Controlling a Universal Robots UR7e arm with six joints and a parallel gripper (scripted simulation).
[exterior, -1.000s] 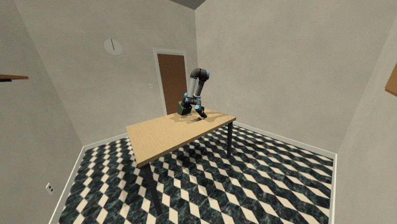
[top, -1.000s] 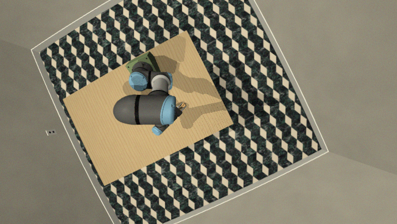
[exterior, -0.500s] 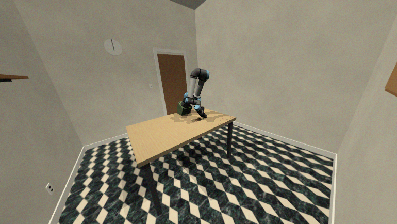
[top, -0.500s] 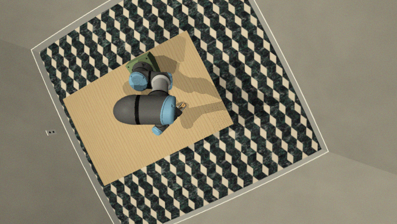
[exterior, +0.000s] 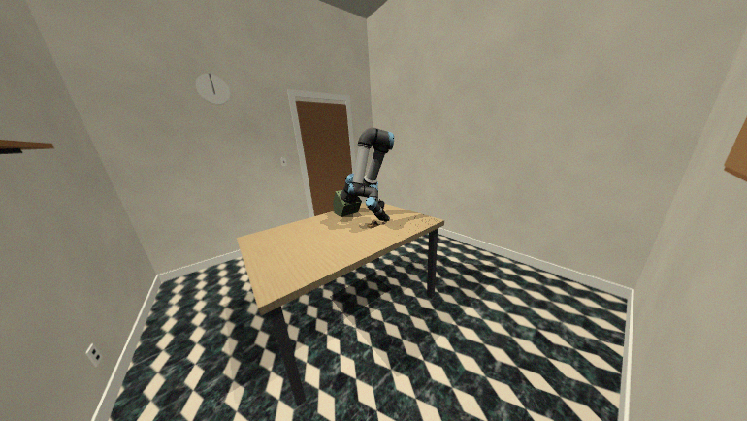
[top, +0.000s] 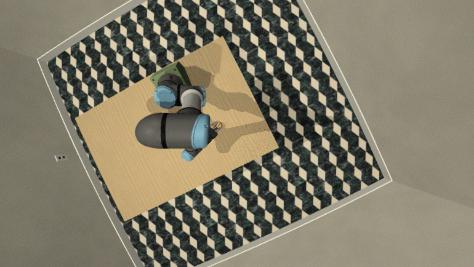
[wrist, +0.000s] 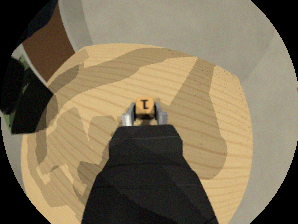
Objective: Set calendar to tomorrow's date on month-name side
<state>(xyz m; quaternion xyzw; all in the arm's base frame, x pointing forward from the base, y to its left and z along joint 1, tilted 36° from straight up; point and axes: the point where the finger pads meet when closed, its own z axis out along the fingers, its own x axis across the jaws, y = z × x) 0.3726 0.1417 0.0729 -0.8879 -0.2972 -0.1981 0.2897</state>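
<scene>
The wooden cube is 1 cm to the left of my hand and 1 cm below it. The rest, counted from my hand: wooden tray: 1 cm ahead, 15 cm to the right, 2 cm below.
</scene>
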